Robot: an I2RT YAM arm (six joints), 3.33 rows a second.
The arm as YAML. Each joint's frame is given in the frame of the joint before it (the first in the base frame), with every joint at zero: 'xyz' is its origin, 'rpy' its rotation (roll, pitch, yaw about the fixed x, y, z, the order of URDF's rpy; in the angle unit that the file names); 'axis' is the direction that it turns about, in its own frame. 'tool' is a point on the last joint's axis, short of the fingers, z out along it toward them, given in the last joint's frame.
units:
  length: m
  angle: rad
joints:
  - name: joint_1
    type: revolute
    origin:
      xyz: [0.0, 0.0, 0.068]
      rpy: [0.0, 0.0, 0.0]
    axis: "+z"
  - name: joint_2
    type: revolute
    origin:
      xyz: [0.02, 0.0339, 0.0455]
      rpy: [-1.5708, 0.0, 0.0]
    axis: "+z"
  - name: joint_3
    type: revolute
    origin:
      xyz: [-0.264, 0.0, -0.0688]
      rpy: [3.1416, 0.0, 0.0]
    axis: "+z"
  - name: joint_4
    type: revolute
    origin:
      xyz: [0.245, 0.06, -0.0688]
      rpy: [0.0, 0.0, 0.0]
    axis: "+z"
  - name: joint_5
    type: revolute
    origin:
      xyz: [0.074, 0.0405, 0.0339]
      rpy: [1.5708, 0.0, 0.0]
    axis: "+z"
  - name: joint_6
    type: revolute
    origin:
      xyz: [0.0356, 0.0, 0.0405]
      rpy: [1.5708, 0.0, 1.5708]
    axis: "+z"
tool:
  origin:
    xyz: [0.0, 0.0, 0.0]
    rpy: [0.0, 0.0, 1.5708]
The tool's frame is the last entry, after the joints.
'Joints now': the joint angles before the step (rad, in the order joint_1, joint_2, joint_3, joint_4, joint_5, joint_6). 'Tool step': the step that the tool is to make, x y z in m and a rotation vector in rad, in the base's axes. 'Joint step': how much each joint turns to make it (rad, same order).
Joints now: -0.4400 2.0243 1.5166 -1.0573 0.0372 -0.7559
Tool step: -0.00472 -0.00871 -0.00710 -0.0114 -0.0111 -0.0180
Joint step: -0.0256 0.0000 -0.0295 0.0447 0.0053 -0.0077
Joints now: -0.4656 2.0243 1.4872 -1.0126 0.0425 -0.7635
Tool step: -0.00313 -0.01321 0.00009 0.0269 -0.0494 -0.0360
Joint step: -0.0389 0.0000 0.0000 0.0312 -0.0469 -0.0012
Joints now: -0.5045 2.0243 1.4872 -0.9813 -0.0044 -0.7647
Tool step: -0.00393 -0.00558 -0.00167 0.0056 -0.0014 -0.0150
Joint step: -0.0183 0.0000 -0.0069 0.0053 -0.0057 -0.0030
